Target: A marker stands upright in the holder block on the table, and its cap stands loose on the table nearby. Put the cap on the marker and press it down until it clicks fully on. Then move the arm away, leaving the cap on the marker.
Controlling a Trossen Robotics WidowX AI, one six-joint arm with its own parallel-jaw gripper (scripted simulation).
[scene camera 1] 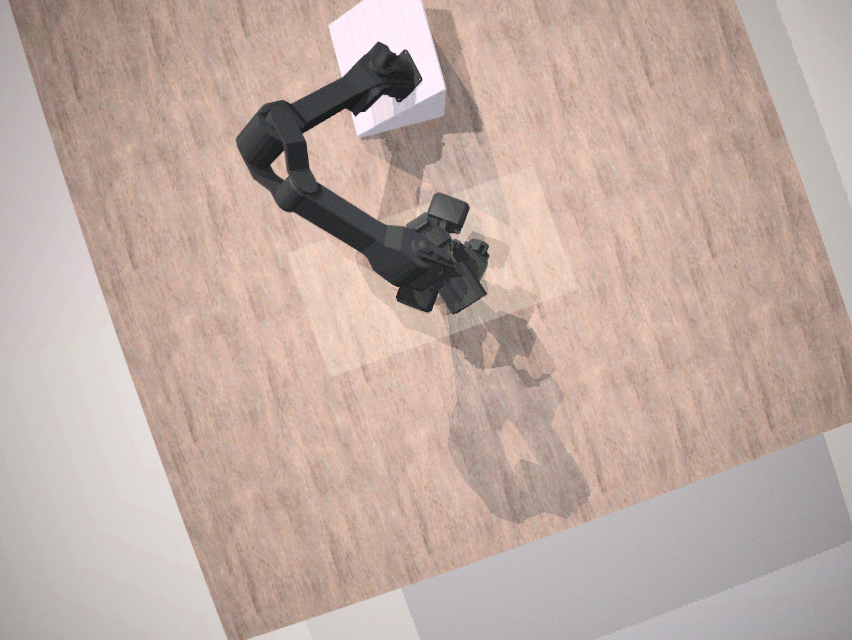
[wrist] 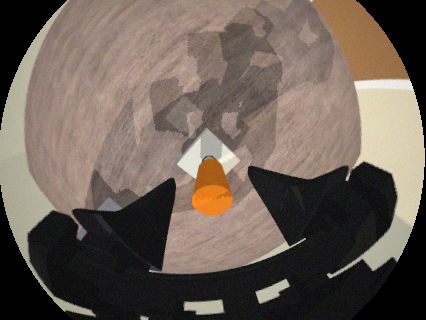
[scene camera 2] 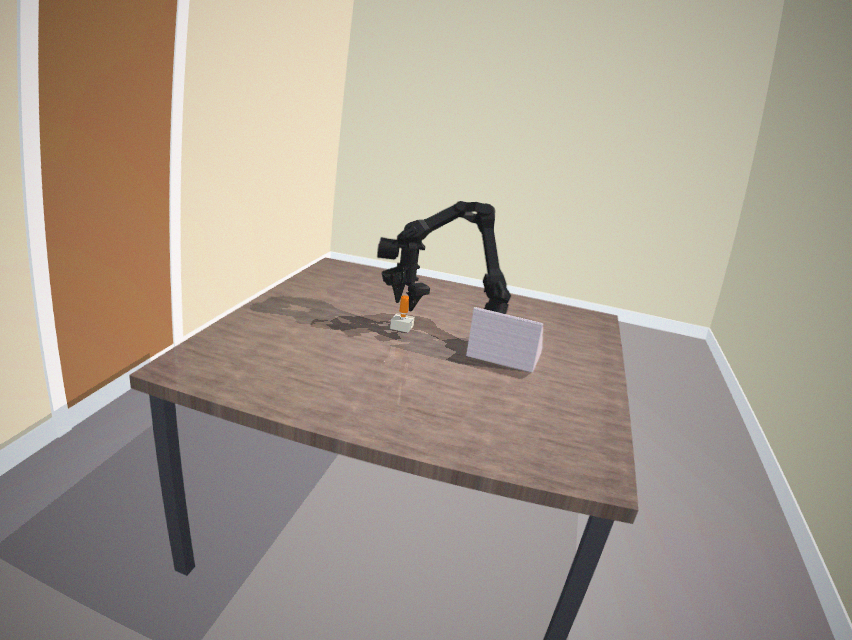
Observation:
The gripper (scene camera 1: 432,257) is open, with nothing in its grasp. Further things: an orange cap (wrist: 211,196).
The gripper also shows in the wrist view (wrist: 212,176) and in scene camera 2 (scene camera 2: 403,306).

